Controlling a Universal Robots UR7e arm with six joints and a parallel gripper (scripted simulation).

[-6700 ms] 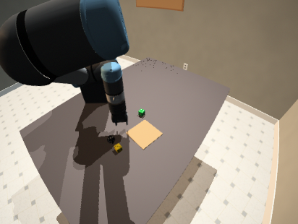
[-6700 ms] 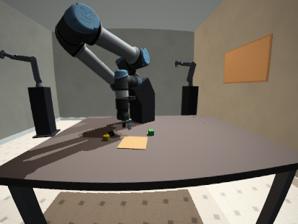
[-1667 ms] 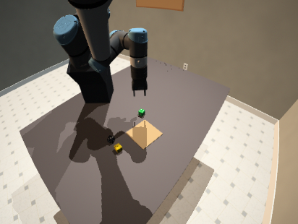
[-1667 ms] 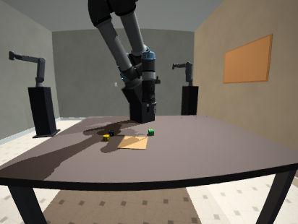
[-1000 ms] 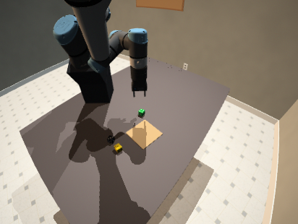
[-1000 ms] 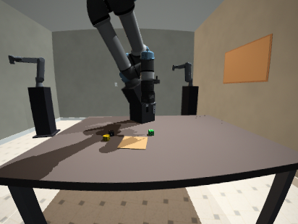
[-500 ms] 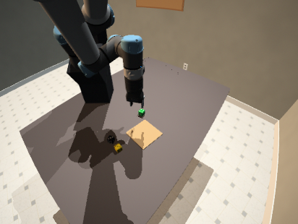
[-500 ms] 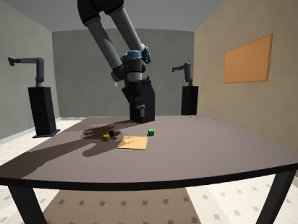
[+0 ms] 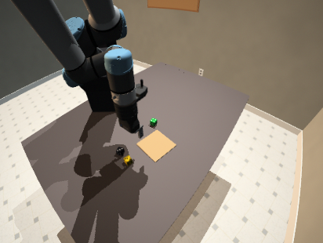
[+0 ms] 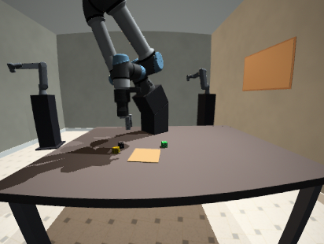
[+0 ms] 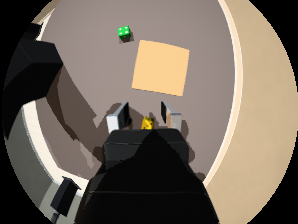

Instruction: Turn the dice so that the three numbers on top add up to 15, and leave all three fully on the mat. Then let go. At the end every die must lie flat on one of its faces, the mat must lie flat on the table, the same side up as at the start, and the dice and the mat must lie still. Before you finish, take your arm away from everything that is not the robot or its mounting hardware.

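The yellow die lies 10 mm behind my hand, 70 mm to the right of it and 130 mm below it. Round my hand: black die (70 mm behind, 50 mm to the right, 130 mm below); green die (10 mm behind, 190 mm to the left, 130 mm below); tan mat (60 mm ahead, 70 mm to the left, 150 mm below).
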